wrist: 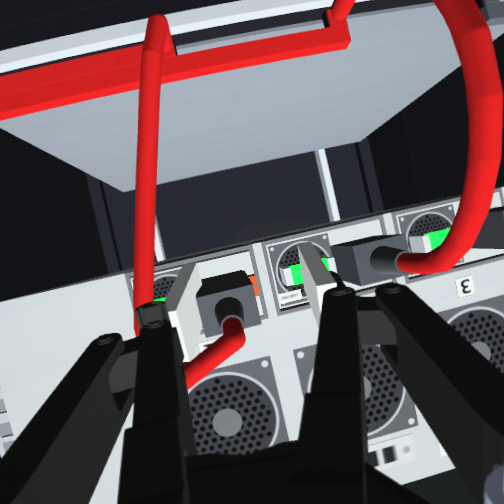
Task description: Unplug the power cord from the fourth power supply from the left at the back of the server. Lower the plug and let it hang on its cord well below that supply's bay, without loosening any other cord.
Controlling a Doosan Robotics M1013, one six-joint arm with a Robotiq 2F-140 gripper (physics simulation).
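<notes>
My gripper (247,290) is open, its two grey finger pads on either side of a dark grey plug (227,302) seated in a power supply on the server's light grey back panel. The left pad is close against the plug's side. The right pad stands a gap away, in front of a green latch (300,274). The plug's red cord (215,350) bends out of it, passes behind my left finger and runs along the frame's left side (147,175) to a red rail (175,62). The view is inverted, judging by the label.
A second dark plug (370,260) sits in the neighbouring supply above an inverted label "3" (465,286), its thick red cord (475,150) looping along the right edge. Round perforated fan grilles (227,415) lie on the panel by my fingers. A grey shelf (240,115) spans the background.
</notes>
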